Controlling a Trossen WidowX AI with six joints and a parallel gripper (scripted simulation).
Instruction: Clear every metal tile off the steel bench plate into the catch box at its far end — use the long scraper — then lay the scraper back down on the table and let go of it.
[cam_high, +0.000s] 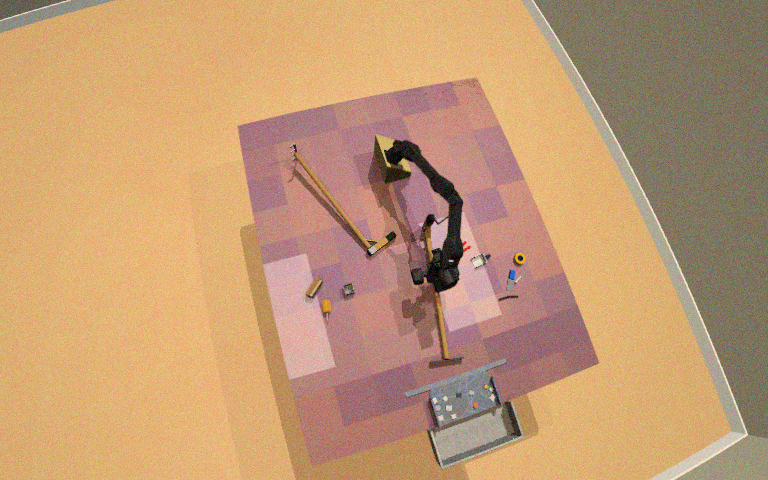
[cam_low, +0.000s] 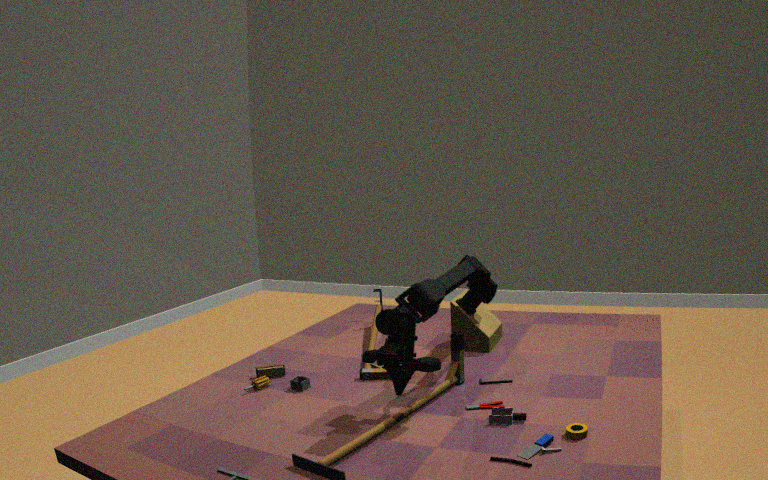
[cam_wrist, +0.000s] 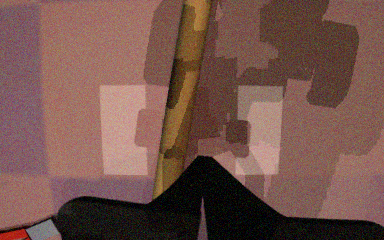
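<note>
The long scraper is 30 mm ahead of my gripper tip and 20 mm to the left of it. Round my gripper tip: grey box 50 mm behind, 340 mm to the right, 50 mm below; yellow tape roll 20 mm behind, 430 mm to the left, 50 mm below; blue-handled tool 70 mm ahead, 360 mm to the left, 50 mm below.
</note>
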